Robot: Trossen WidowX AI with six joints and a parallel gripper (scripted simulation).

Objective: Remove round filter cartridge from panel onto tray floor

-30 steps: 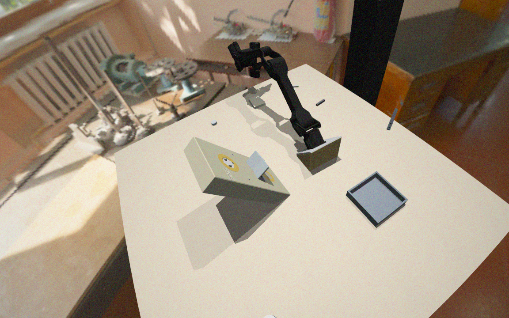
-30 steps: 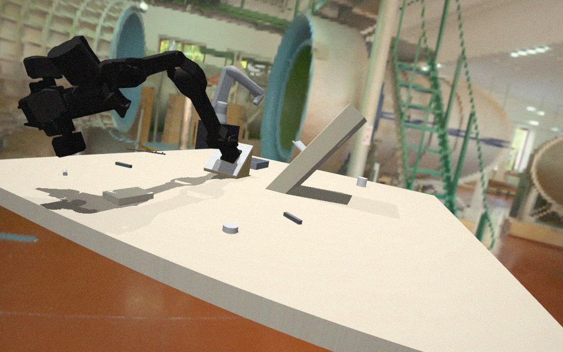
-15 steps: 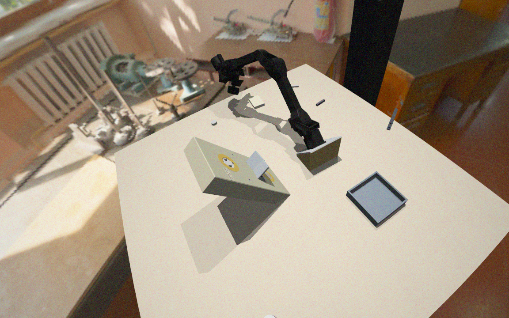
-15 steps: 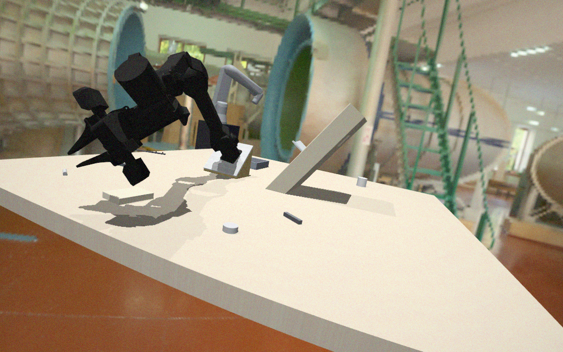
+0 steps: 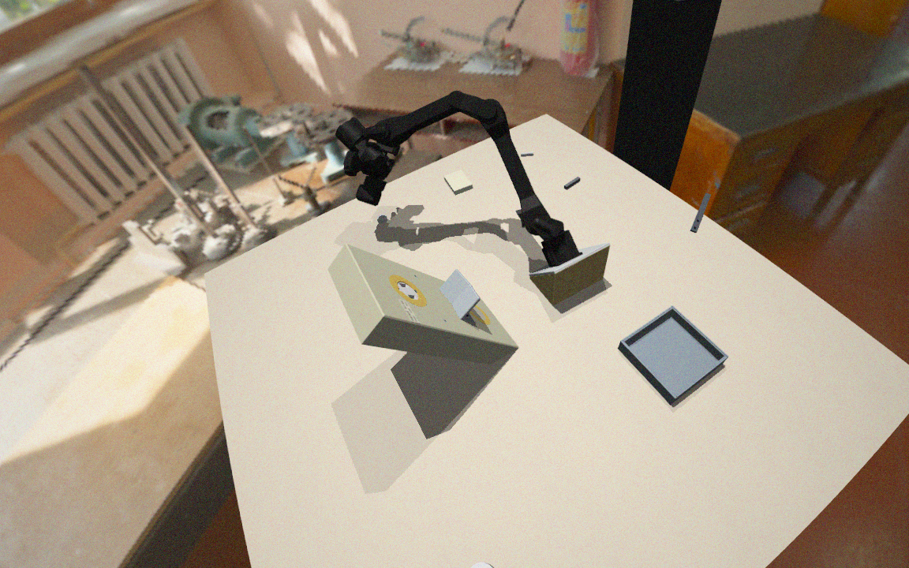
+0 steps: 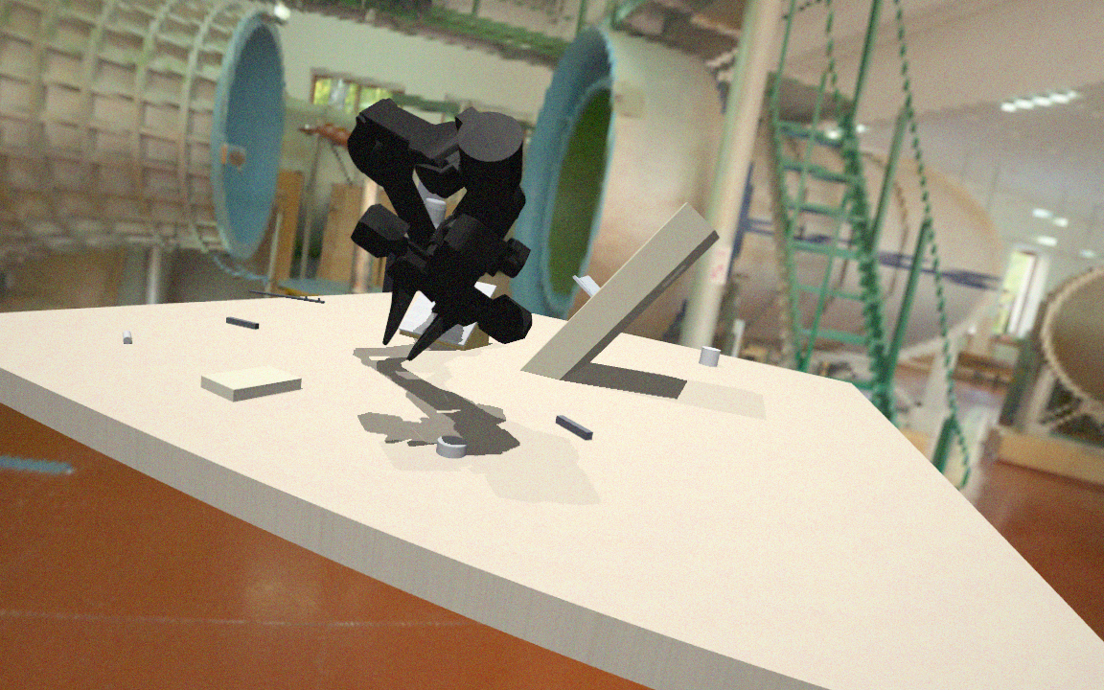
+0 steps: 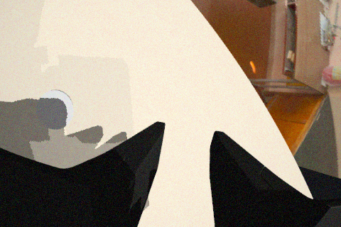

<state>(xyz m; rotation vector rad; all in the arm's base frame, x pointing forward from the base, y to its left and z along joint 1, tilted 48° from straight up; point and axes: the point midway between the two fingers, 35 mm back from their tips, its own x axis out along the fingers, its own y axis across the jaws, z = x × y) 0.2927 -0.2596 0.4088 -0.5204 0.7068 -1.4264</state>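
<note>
My gripper tip is now 70 mm short of the round filter cartridge, 540 mm to the right of it and 130 mm below it. The rest, counted from my gripper tip: grey tray: 380 mm behind, 770 mm to the left, 90 mm below; grey service panel: 20 mm ahead, 540 mm to the left, 50 mm above; flat cream block: 220 mm behind, 10 mm to the left, 90 mm below.
</note>
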